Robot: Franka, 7 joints.
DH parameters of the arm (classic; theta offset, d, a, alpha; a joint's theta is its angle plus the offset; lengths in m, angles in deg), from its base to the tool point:
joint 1: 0 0.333 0 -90
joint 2: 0 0 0 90
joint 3: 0 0.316 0.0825 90
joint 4: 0 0 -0.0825 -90
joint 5: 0 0.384 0 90
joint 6: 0 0 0.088 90
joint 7: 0 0.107 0 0
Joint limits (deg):
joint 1: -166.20..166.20
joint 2: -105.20..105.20
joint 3: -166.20..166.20
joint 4: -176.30..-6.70
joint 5: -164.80..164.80
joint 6: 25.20..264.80
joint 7: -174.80..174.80
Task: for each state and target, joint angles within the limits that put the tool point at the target. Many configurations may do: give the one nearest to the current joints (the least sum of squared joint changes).
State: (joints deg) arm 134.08 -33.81 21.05 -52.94 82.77 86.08 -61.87
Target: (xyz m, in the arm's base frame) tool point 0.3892 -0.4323 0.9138
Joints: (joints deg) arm 150.79 -58.79 21.91 -31.39 88.95 97.26 -61.87
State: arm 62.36 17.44 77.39 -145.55 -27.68 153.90 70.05
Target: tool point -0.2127 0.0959 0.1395
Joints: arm 59.63 17.11 80.15 -173.73 -28.39 146.62 70.05
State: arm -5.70 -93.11 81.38 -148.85 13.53 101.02 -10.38
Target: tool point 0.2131 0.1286 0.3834
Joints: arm -19.45 -95.66 75.29 -166.36 10.10 101.32 -10.38
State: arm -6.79 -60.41 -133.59 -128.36 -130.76 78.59 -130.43
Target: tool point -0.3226 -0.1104 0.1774
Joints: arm -13.66 -26.13 -131.76 -160.60 -118.01 57.49 -130.43
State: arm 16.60 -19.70 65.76 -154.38 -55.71 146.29 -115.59
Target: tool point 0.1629 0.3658 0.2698
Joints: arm 7.85 -15.20 59.90 -154.34 -55.56 144.80 -115.59
